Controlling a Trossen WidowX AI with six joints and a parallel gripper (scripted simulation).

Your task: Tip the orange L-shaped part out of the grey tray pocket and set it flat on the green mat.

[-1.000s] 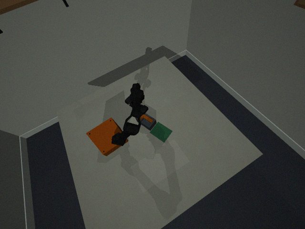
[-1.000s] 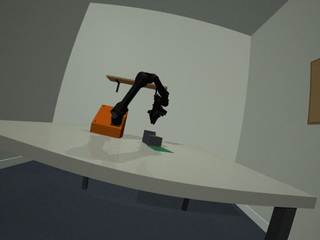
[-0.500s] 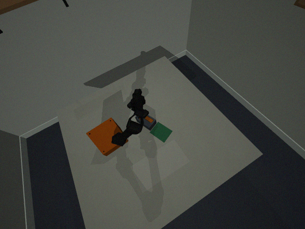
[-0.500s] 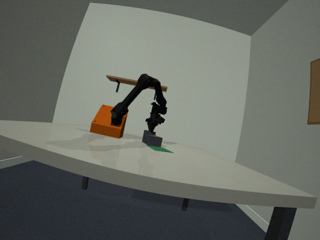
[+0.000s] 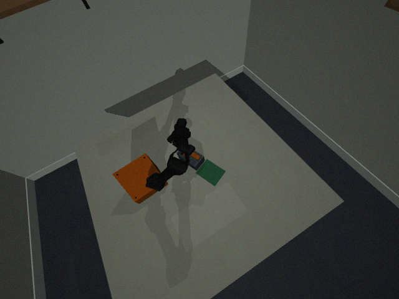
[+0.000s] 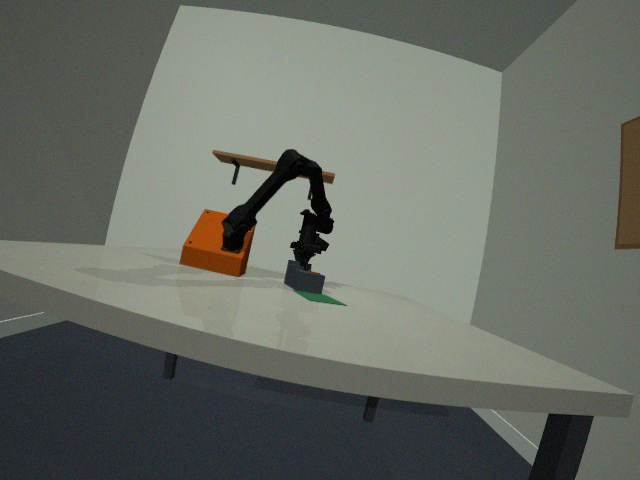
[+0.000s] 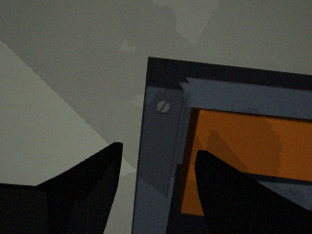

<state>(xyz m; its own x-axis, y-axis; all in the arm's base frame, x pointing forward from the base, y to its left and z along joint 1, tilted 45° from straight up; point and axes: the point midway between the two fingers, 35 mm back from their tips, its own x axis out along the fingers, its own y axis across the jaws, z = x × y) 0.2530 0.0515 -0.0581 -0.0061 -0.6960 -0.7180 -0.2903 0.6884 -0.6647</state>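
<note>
Now: the orange L-shaped part 10 mm ahead of my gripper tip, 50 mm to the right of it and 10 mm below it. From my gripper tip the other things lie so: green mat 60 mm ahead, 210 mm to the right, 70 mm below.
</note>
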